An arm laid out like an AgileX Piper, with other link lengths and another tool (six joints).
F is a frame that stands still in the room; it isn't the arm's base.
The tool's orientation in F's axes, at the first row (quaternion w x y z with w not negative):
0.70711, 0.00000, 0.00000, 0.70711
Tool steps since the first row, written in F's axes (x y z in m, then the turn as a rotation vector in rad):
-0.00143, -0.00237, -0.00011, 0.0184, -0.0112, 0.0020
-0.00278, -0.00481, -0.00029, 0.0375, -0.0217, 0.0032
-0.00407, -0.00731, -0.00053, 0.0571, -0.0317, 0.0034
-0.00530, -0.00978, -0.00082, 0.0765, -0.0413, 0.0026
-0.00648, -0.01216, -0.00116, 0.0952, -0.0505, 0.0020
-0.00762, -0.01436, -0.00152, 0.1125, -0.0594, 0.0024
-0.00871, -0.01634, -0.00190, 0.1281, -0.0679, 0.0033
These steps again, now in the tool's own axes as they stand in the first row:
-0.00237, 0.00143, -0.00011, -0.0112, -0.0184, 0.0020
-0.00481, 0.00278, -0.00029, -0.0217, -0.0375, 0.0032
-0.00731, 0.00407, -0.00053, -0.0317, -0.0571, 0.0034
-0.00978, 0.00530, -0.00082, -0.0413, -0.0765, 0.0026
-0.01216, 0.00648, -0.00116, -0.0505, -0.0952, 0.0020
-0.01436, 0.00762, -0.00152, -0.0594, -0.1125, 0.0024
-0.01634, 0.00871, -0.00190, -0.0679, -0.1281, 0.0033

